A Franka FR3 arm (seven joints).
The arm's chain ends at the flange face. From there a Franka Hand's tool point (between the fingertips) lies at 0.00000 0.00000 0.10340 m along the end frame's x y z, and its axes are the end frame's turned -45 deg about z.
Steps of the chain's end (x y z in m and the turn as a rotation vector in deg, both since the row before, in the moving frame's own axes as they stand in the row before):
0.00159, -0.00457, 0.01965, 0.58, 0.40, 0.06
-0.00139, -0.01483, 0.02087, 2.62, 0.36, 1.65
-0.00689, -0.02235, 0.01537, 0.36, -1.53, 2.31
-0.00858, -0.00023, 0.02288, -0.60, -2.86, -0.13
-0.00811, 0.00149, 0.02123, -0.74, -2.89, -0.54
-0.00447, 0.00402, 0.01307, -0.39, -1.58, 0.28
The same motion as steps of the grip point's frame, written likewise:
0.00561, -0.00234, 0.01964, 0.13, 0.69, 0.06
0.01335, -0.01430, 0.02076, 1.60, 2.11, 1.65
0.00949, -0.02312, 0.01533, 1.34, -0.83, 2.31
-0.01032, -0.00911, 0.02275, 1.60, -2.45, -0.13
-0.01143, -0.00740, 0.02109, 1.52, -2.57, -0.54
-0.00851, -0.00184, 0.01303, 0.84, -1.39, 0.28

